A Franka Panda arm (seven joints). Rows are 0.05 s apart.
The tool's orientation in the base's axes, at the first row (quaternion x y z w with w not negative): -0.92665 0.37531 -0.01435 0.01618
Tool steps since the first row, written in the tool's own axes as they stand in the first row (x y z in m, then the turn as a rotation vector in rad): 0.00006 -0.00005 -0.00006 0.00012 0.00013 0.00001; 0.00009 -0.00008 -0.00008 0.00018 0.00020 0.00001; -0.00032 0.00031 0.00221 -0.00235 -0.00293 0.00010; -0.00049 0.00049 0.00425 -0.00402 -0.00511 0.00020; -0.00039 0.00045 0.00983 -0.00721 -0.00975 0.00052; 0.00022 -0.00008 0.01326 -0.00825 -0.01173 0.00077; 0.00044 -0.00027 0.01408 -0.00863 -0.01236 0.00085; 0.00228 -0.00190 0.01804 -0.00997 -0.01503 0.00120; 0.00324 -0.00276 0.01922 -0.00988 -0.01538 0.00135
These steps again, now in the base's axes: 0.00008 -0.00001 0.00006 0.00000 -0.00018 -0.00001; 0.00012 -0.00001 0.00008 -0.00001 -0.00027 -0.00002; -0.00036 0.00004 -0.00223 0.00035 0.00374 -0.00001; -0.00053 0.00007 -0.00427 0.00067 0.00647 -0.00005; -0.00021 0.00014 -0.00984 0.00162 0.01203 -0.00023; 0.00073 0.00016 -0.01324 0.00226 0.01418 -0.00041; 0.00105 0.00016 -0.01405 0.00243 0.01489 -0.00047; 0.00366 0.00012 -0.01791 0.00334 0.01775 -0.00073; 0.00499 0.00010 -0.01904 0.00365 0.01794 -0.00086
